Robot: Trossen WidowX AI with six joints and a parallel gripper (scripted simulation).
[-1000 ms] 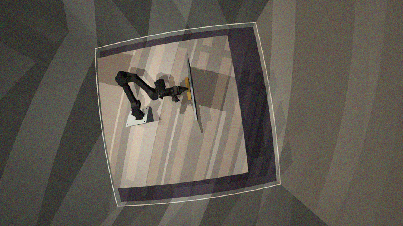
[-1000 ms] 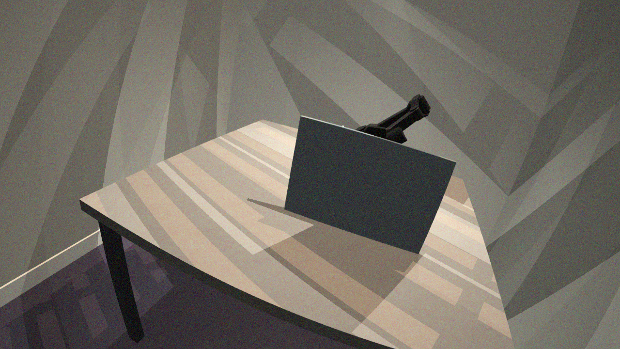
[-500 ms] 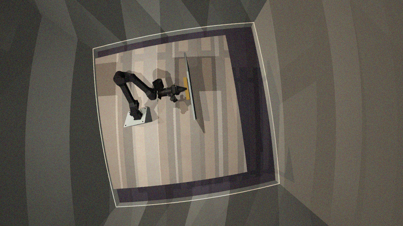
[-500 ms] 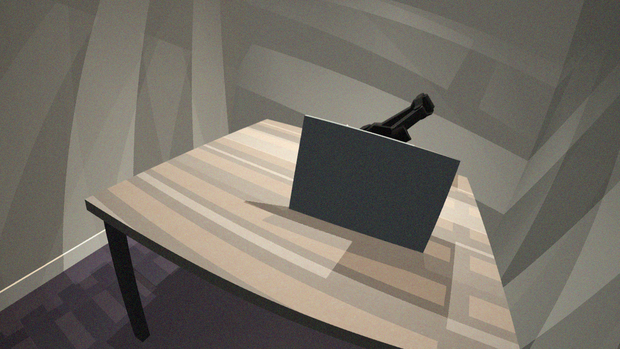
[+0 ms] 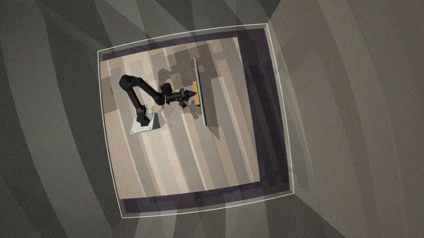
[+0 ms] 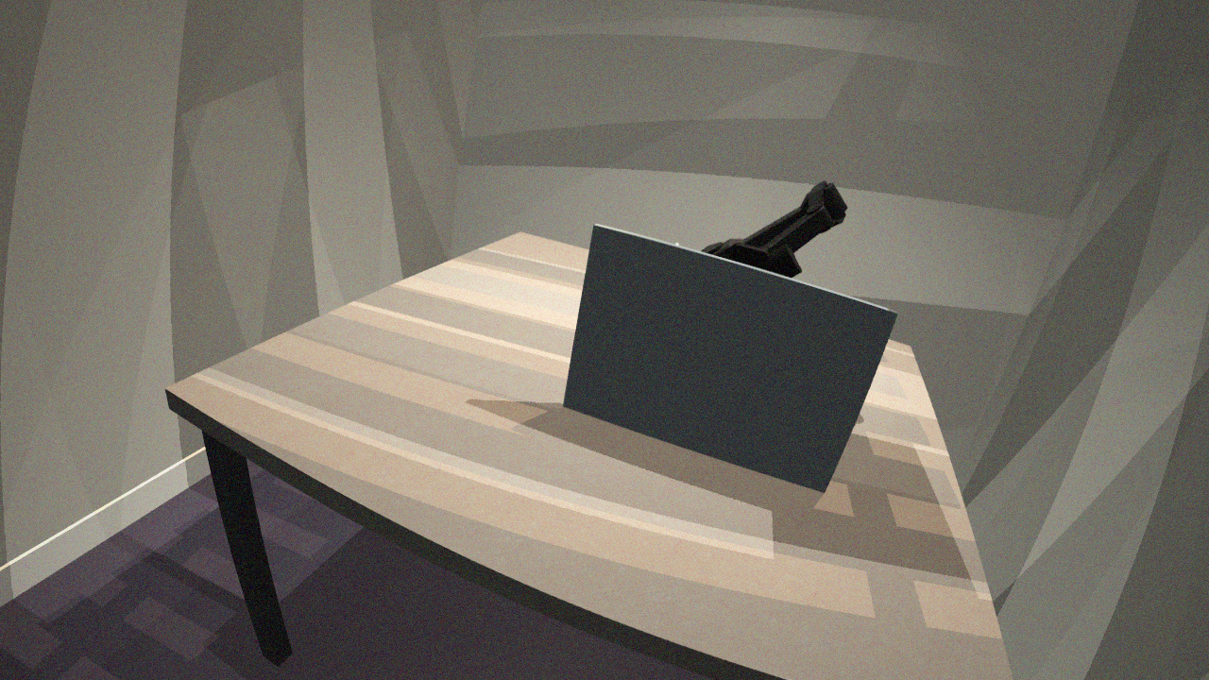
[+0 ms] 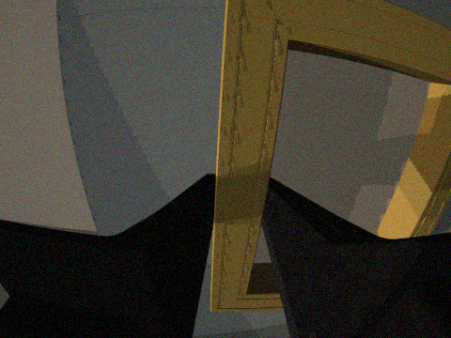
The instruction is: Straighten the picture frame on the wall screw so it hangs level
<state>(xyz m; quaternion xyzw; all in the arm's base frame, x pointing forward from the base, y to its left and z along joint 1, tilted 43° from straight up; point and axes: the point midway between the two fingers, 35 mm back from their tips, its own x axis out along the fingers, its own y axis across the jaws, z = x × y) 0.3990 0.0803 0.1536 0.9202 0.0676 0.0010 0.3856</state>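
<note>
Right now my gripper tip is 5 cm above the yellow picture frame. From my gripper tip the other things lie so: grey-blue wall panel (2 cm ahead, 7 cm below).
</note>
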